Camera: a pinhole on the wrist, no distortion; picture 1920 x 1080 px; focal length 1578.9 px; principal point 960.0 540.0 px. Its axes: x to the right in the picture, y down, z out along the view. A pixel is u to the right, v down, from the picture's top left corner.
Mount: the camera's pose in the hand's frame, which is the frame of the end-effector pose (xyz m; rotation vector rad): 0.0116 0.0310 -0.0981 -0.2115 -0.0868 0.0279
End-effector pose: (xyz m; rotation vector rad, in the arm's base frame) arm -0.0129 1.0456 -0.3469 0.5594 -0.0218 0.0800
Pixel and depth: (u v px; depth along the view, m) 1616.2 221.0 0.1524
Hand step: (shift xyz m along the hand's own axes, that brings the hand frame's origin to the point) 0.0617 0.0350 0.0621
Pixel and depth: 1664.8 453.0 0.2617
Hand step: 0.1049 0.0758 0.1695
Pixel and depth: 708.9 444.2 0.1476
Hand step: -0.0247 0.0521 0.0456
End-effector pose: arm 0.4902 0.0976 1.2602 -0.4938 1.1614 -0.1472
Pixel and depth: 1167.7 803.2 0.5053
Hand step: 0.0313 0.2211 0.3818
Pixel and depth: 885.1 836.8 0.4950
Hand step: -0.0575 0.2243 0.3625
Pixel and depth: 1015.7 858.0 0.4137
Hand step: -0.0122 0.1992 0.2885
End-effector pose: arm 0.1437 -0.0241 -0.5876 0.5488 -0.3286 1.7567
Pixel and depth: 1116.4 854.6 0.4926
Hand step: 0.0145 0.2314 0.3650
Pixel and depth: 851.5 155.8 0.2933
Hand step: -0.0332 0.0216 0.2009
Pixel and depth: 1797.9 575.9 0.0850
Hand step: 0.0489 0.0523 -0.0120
